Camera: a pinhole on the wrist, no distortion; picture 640 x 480 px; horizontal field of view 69.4 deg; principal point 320.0 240.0 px. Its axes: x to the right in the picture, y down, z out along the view. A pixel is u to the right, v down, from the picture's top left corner.
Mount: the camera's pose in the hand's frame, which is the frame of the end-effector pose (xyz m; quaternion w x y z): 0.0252 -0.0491 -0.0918 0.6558 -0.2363 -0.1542 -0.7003
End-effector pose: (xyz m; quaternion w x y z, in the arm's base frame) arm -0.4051 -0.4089 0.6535 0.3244 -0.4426 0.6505 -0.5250
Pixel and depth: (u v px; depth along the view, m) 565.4 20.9 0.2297
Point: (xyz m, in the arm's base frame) -0.2209 -0.4281 0.6298
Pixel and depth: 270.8 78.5 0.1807
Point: -0.3662 -0.4147 0.5736
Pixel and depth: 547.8 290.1 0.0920
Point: -0.4060 -0.4565 0.6922
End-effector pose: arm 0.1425 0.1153 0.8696 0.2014 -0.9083 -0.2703 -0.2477
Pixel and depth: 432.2 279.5 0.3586
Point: 0.3387 0.2320 0.7088
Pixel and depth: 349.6 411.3 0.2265
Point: 0.3059 0.1796 0.8563
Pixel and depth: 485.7 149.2 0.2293
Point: 0.2026 0.1881 0.7538
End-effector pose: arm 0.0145 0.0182 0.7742 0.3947 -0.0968 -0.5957 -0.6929
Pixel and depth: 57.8 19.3 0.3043
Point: 0.2148 0.1335 0.9547
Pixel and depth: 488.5 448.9 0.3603
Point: -0.2190 0.1593 0.9957
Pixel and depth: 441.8 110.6 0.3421
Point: -0.0096 0.2598 0.8733
